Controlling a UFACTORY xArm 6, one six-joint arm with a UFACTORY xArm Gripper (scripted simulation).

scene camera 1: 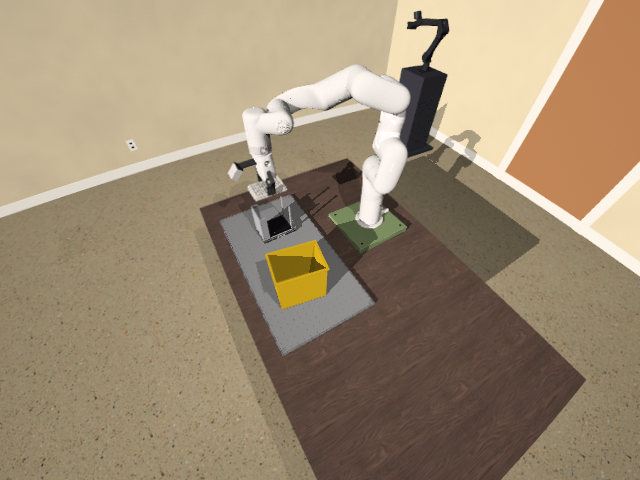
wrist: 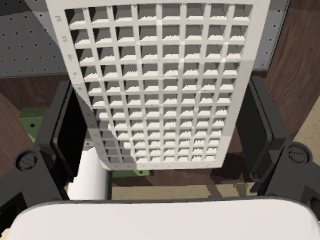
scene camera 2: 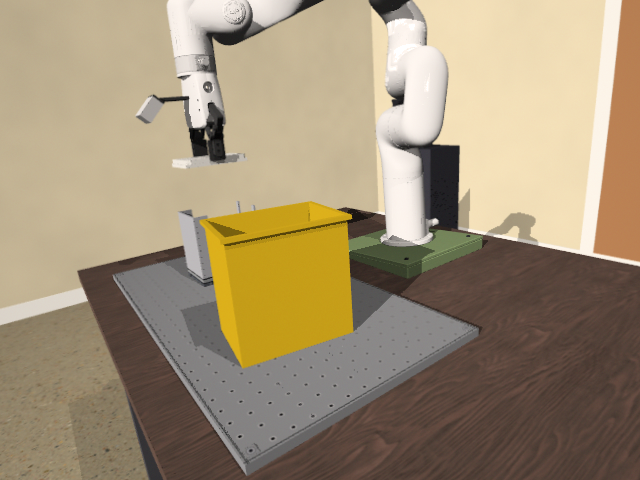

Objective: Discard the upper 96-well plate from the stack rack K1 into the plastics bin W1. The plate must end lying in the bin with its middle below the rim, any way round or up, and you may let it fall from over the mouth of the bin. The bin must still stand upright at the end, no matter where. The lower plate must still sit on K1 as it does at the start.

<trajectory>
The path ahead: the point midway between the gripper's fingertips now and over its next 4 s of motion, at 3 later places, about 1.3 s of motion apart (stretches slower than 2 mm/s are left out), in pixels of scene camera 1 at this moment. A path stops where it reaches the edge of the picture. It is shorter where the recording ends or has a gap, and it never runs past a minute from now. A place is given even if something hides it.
My gripper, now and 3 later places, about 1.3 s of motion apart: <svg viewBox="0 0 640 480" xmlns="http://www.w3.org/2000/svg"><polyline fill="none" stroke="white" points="267,187 274,205 285,229 295,252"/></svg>
</trajectory>
